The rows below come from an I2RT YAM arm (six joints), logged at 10 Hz.
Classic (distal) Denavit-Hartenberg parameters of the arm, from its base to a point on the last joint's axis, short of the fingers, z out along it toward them. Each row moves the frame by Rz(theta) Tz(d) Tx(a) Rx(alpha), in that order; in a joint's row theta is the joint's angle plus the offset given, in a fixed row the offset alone. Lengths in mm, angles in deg.
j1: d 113.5  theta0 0  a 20  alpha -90
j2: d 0  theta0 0  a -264  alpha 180
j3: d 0  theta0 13.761  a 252.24  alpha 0
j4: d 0  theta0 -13.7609  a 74  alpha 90
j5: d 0  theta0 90  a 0  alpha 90
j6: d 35.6  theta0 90  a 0  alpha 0
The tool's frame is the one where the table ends.
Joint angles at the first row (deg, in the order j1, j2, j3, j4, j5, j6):
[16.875, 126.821, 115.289, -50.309, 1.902, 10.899]
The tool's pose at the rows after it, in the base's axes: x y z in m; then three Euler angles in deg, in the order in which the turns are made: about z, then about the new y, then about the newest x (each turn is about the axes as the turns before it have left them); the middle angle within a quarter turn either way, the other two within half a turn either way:
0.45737 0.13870 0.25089 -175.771 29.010 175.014
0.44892 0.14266 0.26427 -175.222 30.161 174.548
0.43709 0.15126 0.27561 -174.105 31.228 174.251
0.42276 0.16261 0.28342 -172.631 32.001 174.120
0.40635 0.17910 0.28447 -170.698 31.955 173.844
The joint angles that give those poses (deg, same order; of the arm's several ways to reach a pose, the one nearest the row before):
[16.963, 125.297, 115.497, -50.825, 1.244, 11.117]
[17.713, 123.102, 114.792, -51.104, 1.109, 11.162]
[19.182, 120.577, 113.208, -50.952, 1.207, 11.336]
[21.156, 117.916, 110.784, -50.419, 1.498, 11.664]
[23.919, 115.663, 107.702, -49.597, 1.663, 12.369]

